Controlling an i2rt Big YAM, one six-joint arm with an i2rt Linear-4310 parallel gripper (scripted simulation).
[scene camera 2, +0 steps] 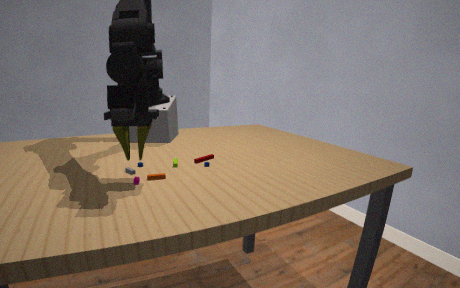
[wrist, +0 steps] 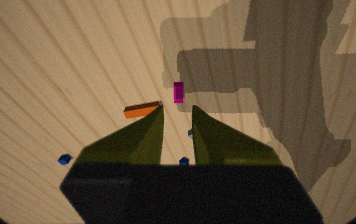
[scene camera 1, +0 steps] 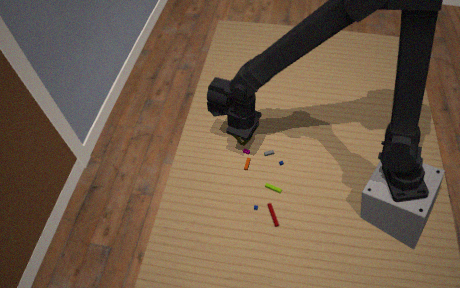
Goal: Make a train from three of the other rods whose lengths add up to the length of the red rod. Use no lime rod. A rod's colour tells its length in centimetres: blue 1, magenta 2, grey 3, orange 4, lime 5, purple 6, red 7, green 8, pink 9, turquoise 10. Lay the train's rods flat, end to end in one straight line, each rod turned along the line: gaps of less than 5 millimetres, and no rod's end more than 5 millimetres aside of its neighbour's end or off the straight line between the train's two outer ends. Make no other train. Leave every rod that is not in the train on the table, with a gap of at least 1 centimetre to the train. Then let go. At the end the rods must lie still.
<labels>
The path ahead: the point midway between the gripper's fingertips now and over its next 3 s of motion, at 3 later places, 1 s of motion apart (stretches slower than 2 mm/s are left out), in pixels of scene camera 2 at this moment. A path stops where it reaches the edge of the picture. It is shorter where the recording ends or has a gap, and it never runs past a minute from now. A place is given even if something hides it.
My gripper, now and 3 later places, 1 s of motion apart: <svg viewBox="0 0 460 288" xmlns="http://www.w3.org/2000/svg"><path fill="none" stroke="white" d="M134 159L136 174L136 174L136 181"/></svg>
</labels>
